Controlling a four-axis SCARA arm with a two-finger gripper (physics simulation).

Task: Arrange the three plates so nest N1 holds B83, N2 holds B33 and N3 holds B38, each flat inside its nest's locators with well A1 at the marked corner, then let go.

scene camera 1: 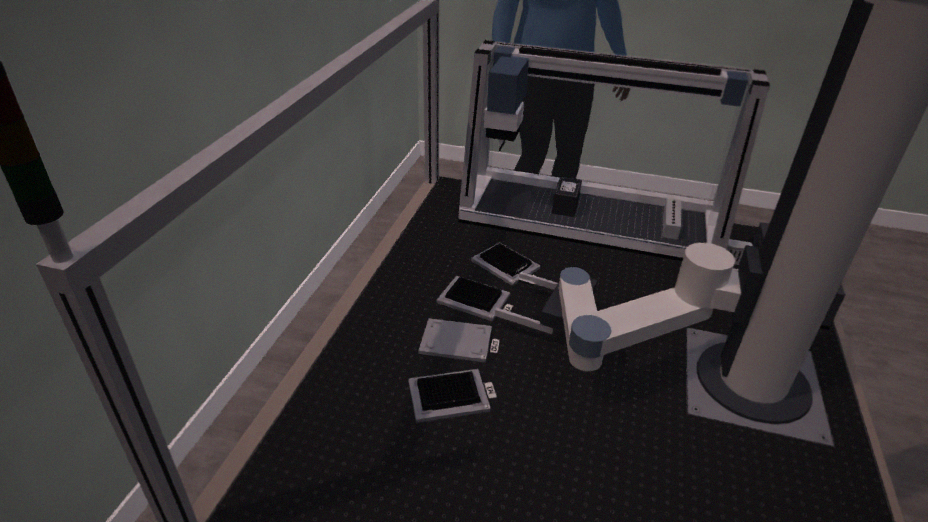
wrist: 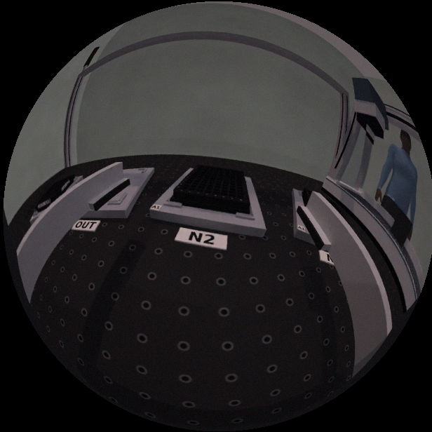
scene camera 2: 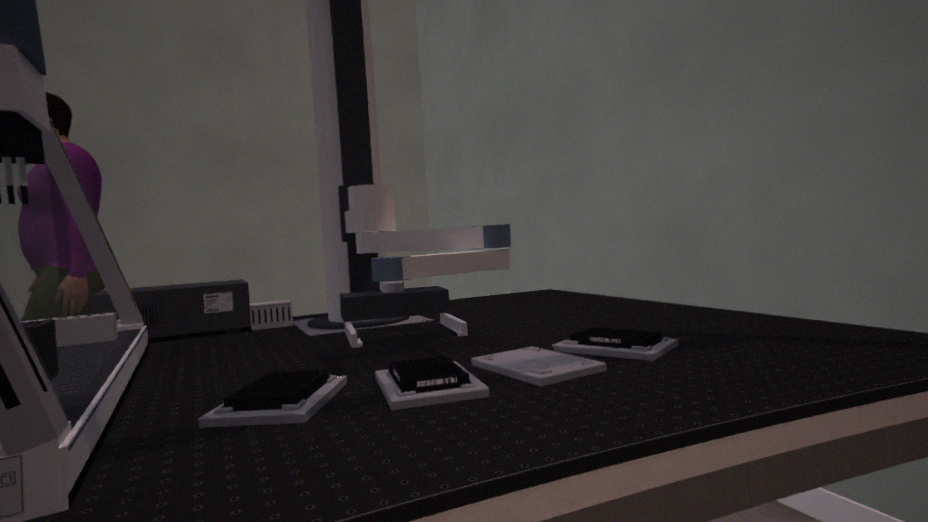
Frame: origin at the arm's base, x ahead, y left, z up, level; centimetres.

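Seen in the pictures: gripper, fingertip midpoint: (scene camera 1: 508, 292) (scene camera 2: 411, 334); arm's base, origin of the base link: (scene camera 1: 751, 384) (scene camera 2: 359, 325).
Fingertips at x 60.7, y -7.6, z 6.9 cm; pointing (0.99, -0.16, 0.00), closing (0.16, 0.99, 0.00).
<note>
Pixels of each thing's top centre, then the offset from my fingertips to it. "spot": a spot on its surface instead.
- dark plate, middle of its top: (scene camera 2: 614, 333) (scene camera 1: 448, 388) dx +5.9, dy +33.3, dz -3.0 cm
- nest N1, middle of its top: (scene camera 2: 615, 338) (scene camera 1: 448, 390) dx +5.9, dy +33.3, dz -3.8 cm
- nest N2, middle of its top: (scene camera 2: 427, 375) (scene camera 1: 473, 294) dx +9.5, dy -1.4, dz -3.9 cm
- nest N3, middle of its top: (scene camera 2: 280, 389) (scene camera 1: 505, 259) dx +4.8, dy -19.4, dz -3.8 cm
- OUT nest, middle of its top: (scene camera 2: 535, 357) (scene camera 1: 456, 336) dx +9.4, dy +15.7, dz -4.0 cm
- dark block, surface spot: (scene camera 1: 566, 199) spot: dx -8.1, dy -43.9, dz +5.1 cm
- white rack, surface spot: (scene camera 1: 672, 223) spot: dx -39.9, dy -41.9, dz +3.9 cm
A dark plate (scene camera 1: 447, 390) (scene camera 2: 616, 336) (wrist: 55, 193) sits in nest N1 (scene camera 1: 454, 412) (scene camera 2: 597, 351). Another (scene camera 1: 473, 294) (scene camera 2: 428, 368) (wrist: 212, 185) sits in nest N2 (scene camera 1: 460, 307) (scene camera 2: 438, 396) (wrist: 200, 214), whose A1 mark is at the near left corner in the wrist view. A third (scene camera 1: 506, 258) (scene camera 2: 279, 388) sits in nest N3 (scene camera 1: 493, 270) (scene camera 2: 259, 419) (wrist: 302, 224). Plate codes are not legible, and well A1 cannot be made out. My gripper (scene camera 1: 510, 294) (scene camera 2: 409, 338) (wrist: 210, 180) is open and empty, low before N2's label side, fingers spread wider than N2.
The OUT nest (scene camera 1: 454, 338) (scene camera 2: 538, 363) (wrist: 132, 201) is empty, between N1 and N2. A gantry frame (scene camera 1: 613, 243) stands beyond N3, with a dark block (scene camera 1: 566, 199) and a white rack (scene camera 1: 672, 223) on its deck. The arm's column (scene camera 1: 811, 214) stands right. A person (scene camera 1: 554, 32) stands behind the gantry.
</note>
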